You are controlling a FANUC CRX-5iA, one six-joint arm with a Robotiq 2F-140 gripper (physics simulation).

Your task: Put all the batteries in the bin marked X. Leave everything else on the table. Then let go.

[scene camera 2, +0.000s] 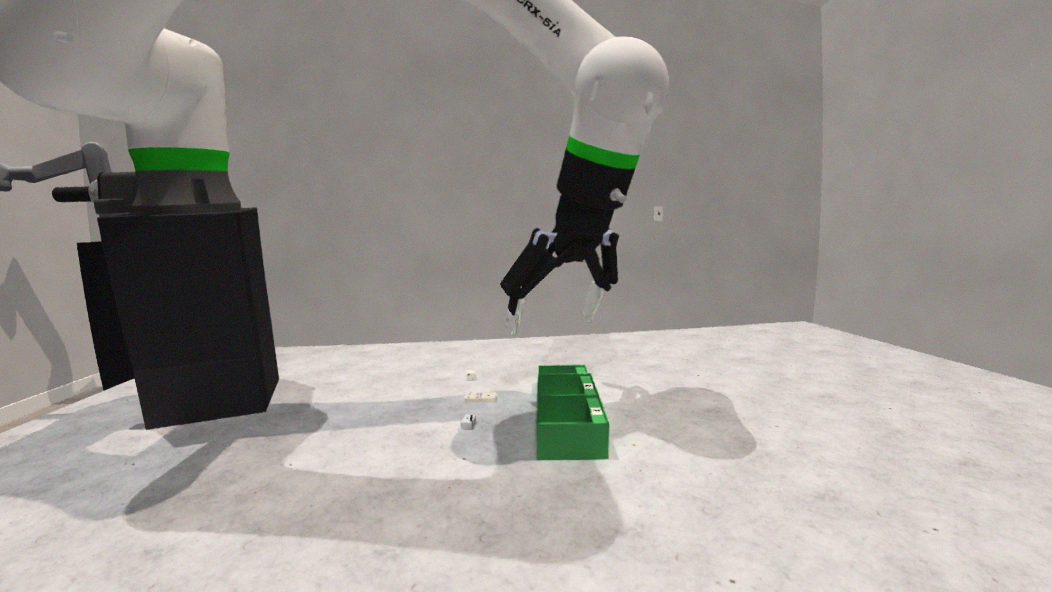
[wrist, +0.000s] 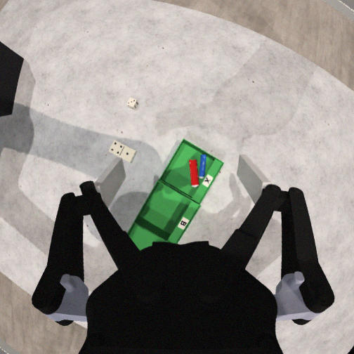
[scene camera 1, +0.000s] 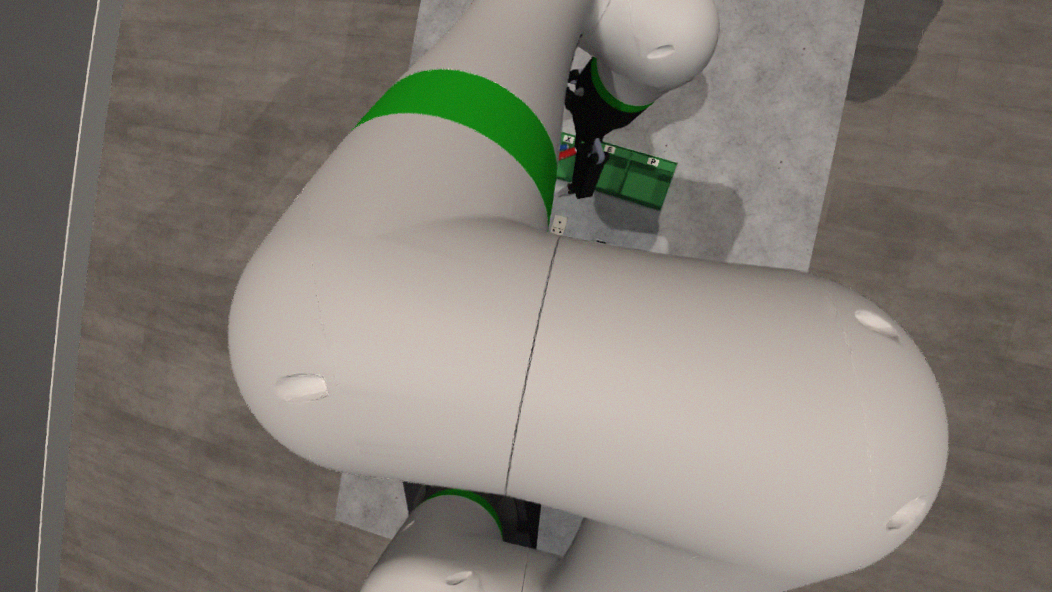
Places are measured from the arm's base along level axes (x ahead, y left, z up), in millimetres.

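Where they show: gripper, fingertip midpoint: [scene camera 2: 551, 322]; arm's base, link origin: [scene camera 2: 188, 211] [scene camera 1: 466, 512].
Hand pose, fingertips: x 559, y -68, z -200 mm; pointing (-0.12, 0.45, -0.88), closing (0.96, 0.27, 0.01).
Observation:
Things, the pixels of their centre, and the offset from my fingertips. "*": a spot on its surface instead.
- red battery, body centre: [scene camera 1: 565, 154] 26 mm ahead, 3 mm right, 106 mm down
- blue battery, body centre: [scene camera 1: 557, 148] 38 mm ahead, 14 mm left, 108 mm down
- bin marked X, surface spot: [scene camera 1: 564, 172] * 9 mm back, 2 mm right, 113 mm down
- green three-part tray, body centre: [scene camera 2: 566, 398] [scene camera 1: 604, 168] 4 mm back, 81 mm right, 97 mm down
- cream domino, body centre: [scene camera 2: 480, 397] [scene camera 1: 558, 228] 119 mm back, 6 mm left, 117 mm down
- die, body centre: [scene camera 2: 471, 375] 125 mm back, 103 mm left, 112 mm down
- small white object with a black mark, body centre: [scene camera 2: 468, 421] 148 mm back, 81 mm right, 114 mm down
A red battery [scene camera 1: 566, 153] [wrist: 194, 173] and a blue battery [scene camera 1: 564, 147] [wrist: 202, 166] lie side by side inside the bin marked X [scene camera 1: 564, 172] [wrist: 176, 169], the end compartment of a green three-part tray [scene camera 2: 573, 440]. In scene camera 2 the tray's walls hide the batteries. My gripper [scene camera 2: 553, 310] [wrist: 180, 165] is wide open and empty, tilted and well above the tray. In scene camera 1 my arm and gripper cover part of the tray.
A cream domino [scene camera 1: 558, 225] [scene camera 2: 480, 397] [wrist: 122, 151], a die [scene camera 2: 470, 375] [wrist: 132, 103] and a small white object with a black mark [scene camera 2: 467, 421] lie on the table beside the tray. The black robot pedestal [scene camera 2: 198, 316] stands farther off on the same side.

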